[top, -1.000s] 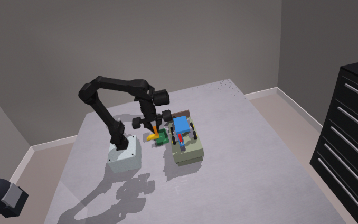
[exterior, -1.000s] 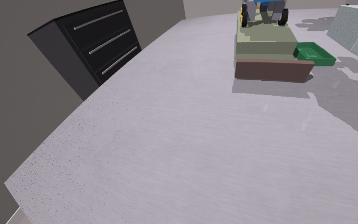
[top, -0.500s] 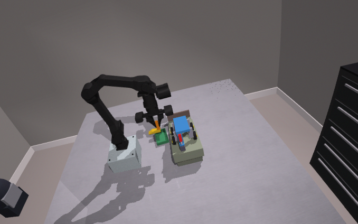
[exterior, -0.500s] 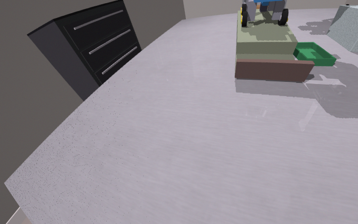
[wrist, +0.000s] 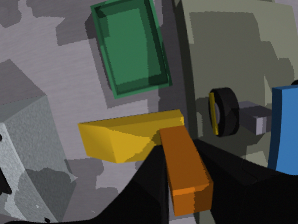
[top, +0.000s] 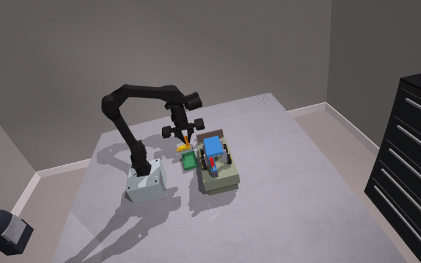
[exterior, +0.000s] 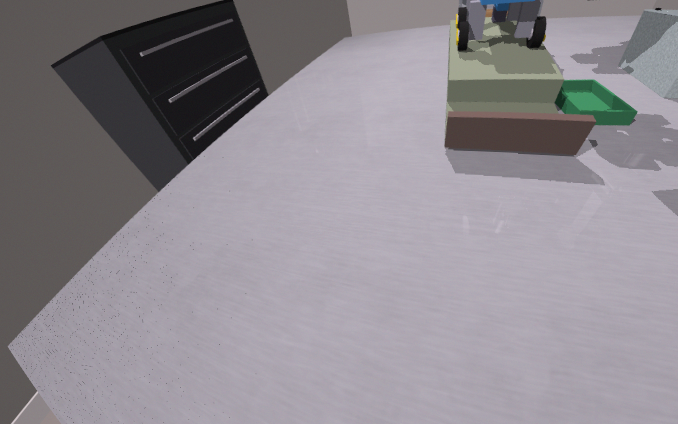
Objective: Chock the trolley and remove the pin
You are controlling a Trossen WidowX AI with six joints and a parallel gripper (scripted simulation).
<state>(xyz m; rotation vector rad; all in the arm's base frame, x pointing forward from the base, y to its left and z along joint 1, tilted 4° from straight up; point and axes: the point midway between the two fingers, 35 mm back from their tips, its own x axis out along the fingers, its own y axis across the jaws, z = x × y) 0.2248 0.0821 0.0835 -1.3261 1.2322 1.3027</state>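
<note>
The red-headed stop pin lies 11 cm ahead of my gripper tip, 14 cm to the right of it and 3 cm below it. The rest, counted from my gripper tip: ramp: 12 cm ahead, 4 cm to the right, 11 cm below; then trolley: 12 cm ahead, 4 cm to the right, 5 cm below; then green tray: 3 cm behind, 5 cm to the left, 17 cm below.
</note>
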